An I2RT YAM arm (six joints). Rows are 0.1 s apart.
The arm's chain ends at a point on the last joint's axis. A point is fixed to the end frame.
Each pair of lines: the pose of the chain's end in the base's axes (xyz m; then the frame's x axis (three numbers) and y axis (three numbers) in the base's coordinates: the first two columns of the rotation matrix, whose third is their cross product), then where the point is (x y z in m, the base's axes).
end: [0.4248 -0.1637 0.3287 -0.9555 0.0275 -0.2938 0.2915 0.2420 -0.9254]
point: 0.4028 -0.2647 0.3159
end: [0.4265 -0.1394 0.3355 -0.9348 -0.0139 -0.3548 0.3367 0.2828 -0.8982]
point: 0.4108 -0.2410 0.3188
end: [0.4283 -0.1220 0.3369 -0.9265 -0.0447 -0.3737 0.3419 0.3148 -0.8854]
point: 0.4171 -0.2238 0.3179
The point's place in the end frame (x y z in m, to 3 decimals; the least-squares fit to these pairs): 0.022 -0.019 0.100
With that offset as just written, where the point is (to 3 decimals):
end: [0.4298 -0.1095 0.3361 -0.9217 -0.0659 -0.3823 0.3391 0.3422 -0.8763]
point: 0.422 -0.211 0.315
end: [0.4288 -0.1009 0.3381 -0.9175 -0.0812 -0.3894 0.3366 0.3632 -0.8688]
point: 0.423 -0.202 0.315
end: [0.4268 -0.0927 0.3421 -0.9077 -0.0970 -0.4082 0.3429 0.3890 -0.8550]
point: 0.424 -0.194 0.317
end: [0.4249 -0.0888 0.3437 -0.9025 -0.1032 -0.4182 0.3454 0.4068 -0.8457]
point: 0.424 -0.190 0.317
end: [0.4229 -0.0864 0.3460 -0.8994 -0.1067 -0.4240 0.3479 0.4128 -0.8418]
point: 0.423 -0.187 0.319
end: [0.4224 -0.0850 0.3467 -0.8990 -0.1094 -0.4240 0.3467 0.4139 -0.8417]
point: 0.423 -0.186 0.320
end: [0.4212 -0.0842 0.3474 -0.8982 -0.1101 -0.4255 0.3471 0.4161 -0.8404]
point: 0.422 -0.185 0.320
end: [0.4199 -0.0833 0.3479 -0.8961 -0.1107 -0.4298 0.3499 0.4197 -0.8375]
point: 0.421 -0.184 0.321
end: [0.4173 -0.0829 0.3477 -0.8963 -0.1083 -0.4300 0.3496 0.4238 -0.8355]
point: 0.418 -0.183 0.320
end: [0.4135 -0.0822 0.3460 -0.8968 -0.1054 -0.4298 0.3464 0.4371 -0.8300]
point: 0.415 -0.182 0.317
